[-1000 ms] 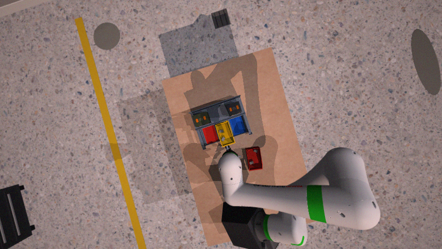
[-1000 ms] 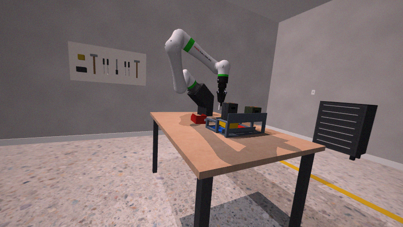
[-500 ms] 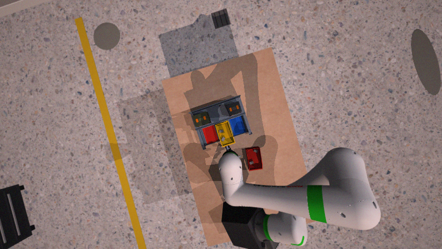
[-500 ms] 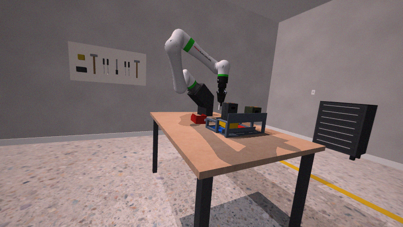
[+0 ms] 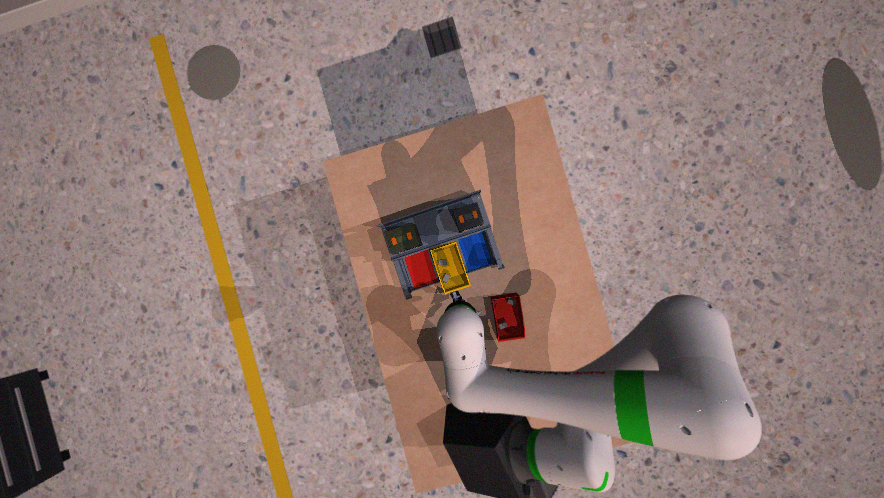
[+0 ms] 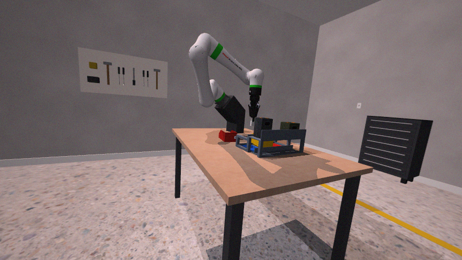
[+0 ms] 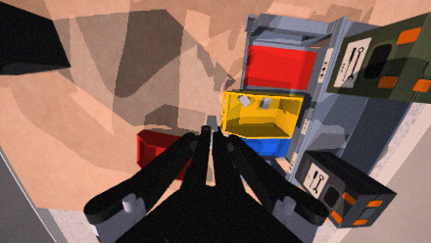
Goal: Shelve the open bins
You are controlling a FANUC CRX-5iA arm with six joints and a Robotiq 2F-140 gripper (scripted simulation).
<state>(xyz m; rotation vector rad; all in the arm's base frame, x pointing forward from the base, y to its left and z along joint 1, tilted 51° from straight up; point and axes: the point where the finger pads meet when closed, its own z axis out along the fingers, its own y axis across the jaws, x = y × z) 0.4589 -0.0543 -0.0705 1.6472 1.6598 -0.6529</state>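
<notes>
The shelf lip lies 160 mm below my hand and 80 mm ahead of it. The rest, counted from my hand: black box (260 mm ahead, 130 mm to the right); red bin (140 mm to the right, 140 mm behind, 130 mm below); yellow bin (120 mm below, 120 mm ahead, 10 mm to the right).
</notes>
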